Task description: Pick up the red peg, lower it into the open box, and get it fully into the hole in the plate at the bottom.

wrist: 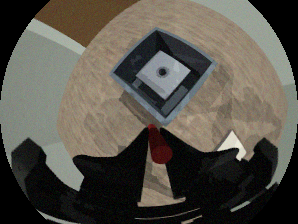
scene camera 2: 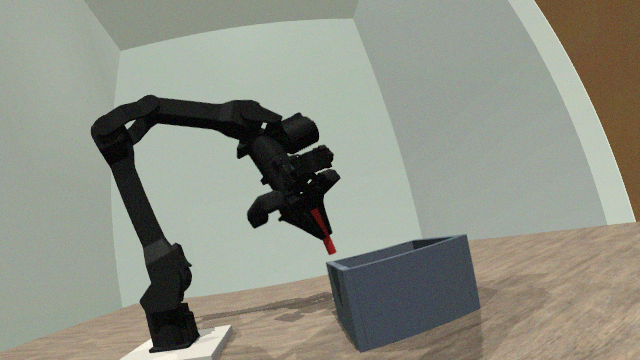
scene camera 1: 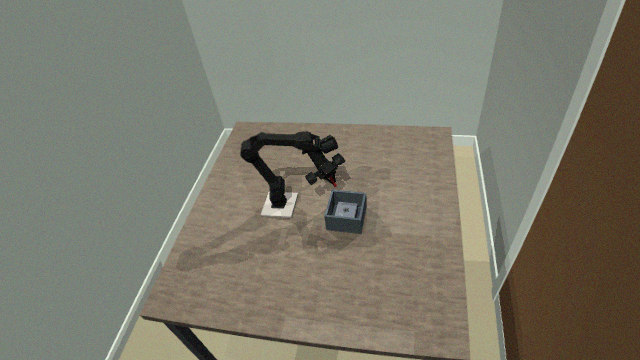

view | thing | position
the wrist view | gripper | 153, 130
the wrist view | grey-blue box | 200, 64
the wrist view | light grey plate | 163, 74
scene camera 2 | gripper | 327, 236
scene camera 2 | grey-blue box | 381, 297
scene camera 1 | grey-blue box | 333, 223
